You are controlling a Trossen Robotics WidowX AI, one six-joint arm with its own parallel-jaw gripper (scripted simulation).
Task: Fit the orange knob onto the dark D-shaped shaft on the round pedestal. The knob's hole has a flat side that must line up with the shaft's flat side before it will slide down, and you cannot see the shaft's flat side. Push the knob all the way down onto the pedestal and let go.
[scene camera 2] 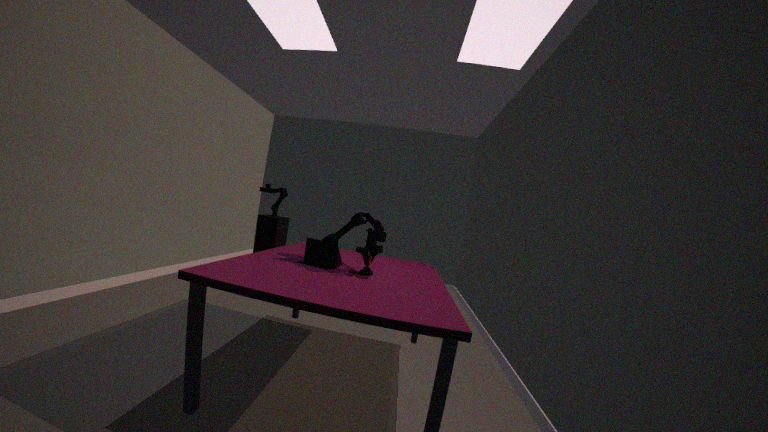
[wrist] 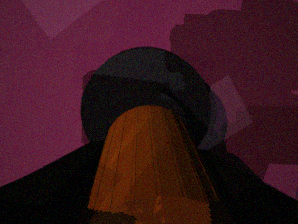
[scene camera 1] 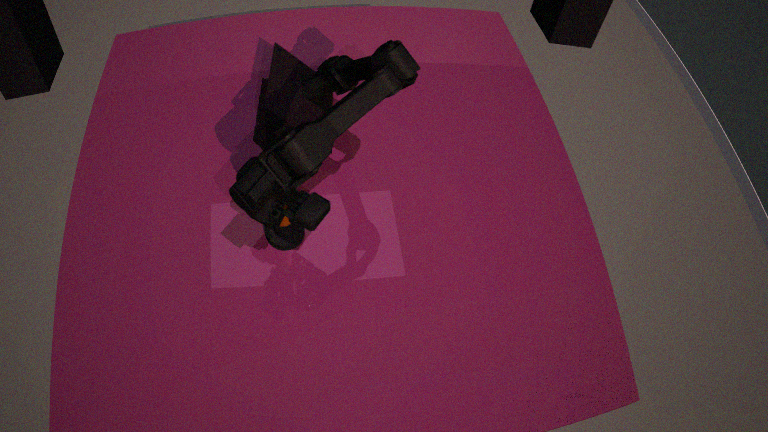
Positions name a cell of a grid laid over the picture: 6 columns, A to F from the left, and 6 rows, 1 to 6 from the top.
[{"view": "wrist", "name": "my gripper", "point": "D5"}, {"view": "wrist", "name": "orange knob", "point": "D5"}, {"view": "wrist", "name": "round pedestal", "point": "C3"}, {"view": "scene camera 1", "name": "my gripper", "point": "C3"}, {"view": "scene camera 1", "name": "round pedestal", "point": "C4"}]
